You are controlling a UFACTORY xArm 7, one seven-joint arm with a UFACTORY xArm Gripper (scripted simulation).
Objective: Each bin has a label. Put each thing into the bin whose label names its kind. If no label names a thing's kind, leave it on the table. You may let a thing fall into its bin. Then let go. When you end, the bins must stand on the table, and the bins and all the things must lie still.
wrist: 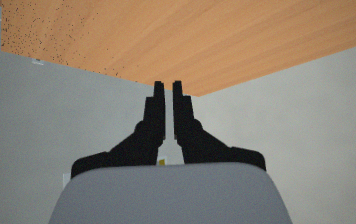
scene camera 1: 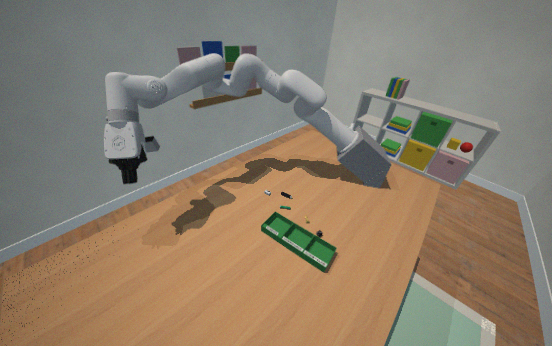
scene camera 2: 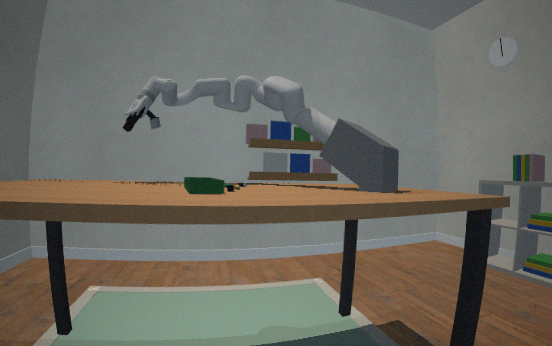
Scene:
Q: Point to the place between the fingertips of my gripper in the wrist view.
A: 168, 94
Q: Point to a green bin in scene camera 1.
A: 322, 251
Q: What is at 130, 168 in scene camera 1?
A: My gripper.

